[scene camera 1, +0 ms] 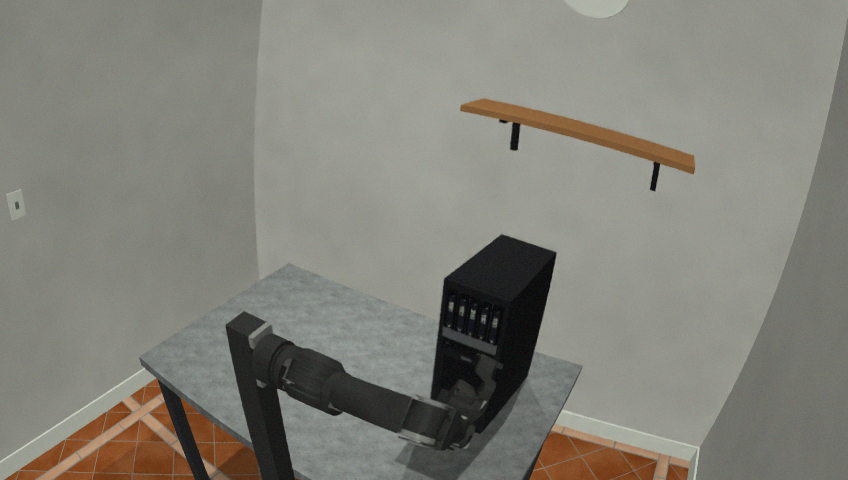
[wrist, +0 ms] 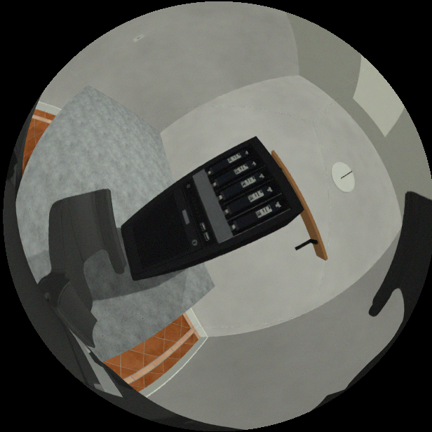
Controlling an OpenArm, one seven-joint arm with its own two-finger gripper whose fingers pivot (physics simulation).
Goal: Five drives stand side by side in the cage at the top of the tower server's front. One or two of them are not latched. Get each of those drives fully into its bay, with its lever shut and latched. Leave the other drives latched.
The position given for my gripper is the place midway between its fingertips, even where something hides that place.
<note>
I see my gripper (scene camera 1: 471,377) and a black tower server (wrist: 171,232).
My gripper is seen too in the wrist view (wrist: 232,254).
</note>
